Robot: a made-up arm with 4 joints.
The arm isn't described. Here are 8 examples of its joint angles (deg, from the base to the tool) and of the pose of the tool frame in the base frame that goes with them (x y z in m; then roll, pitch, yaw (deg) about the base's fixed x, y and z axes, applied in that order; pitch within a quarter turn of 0, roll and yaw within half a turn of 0).
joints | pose
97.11 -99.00 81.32 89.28 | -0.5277 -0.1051 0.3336 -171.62 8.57 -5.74
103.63 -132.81 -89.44 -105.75 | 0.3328 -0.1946 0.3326 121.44 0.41 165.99
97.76 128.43 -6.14 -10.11 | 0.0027 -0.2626 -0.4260 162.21 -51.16 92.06
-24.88 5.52 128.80 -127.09 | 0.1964 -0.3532 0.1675 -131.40 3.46 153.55
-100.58 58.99 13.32 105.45 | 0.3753 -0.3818 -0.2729 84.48 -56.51 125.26
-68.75 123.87 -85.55 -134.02 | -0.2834 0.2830 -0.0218 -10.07 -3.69 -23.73
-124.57 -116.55 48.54 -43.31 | 0.0803 0.4681 0.6585 80.38 36.32 -123.88
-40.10 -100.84 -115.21 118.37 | -0.1580 0.3764 0.3407 16.42 -24.73 -44.84
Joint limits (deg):
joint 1: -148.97..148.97
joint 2: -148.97..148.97
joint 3: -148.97..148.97
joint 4: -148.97..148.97
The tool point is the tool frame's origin. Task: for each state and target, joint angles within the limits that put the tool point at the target. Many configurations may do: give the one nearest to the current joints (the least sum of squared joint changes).
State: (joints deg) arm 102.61 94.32 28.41 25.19
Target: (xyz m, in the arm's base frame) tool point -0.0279 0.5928 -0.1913
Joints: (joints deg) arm 116.55 55.81 30.23 26.87
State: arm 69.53 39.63 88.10 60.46
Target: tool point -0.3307 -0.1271 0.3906
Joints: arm 65.58 36.46 124.72 84.77
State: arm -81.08 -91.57 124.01 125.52
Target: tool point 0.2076 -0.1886 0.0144
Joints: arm -61.25 -120.19 134.95 148.97
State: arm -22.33 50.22 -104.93 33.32
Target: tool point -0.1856 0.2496 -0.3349
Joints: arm -9.51 98.44 -58.08 47.15
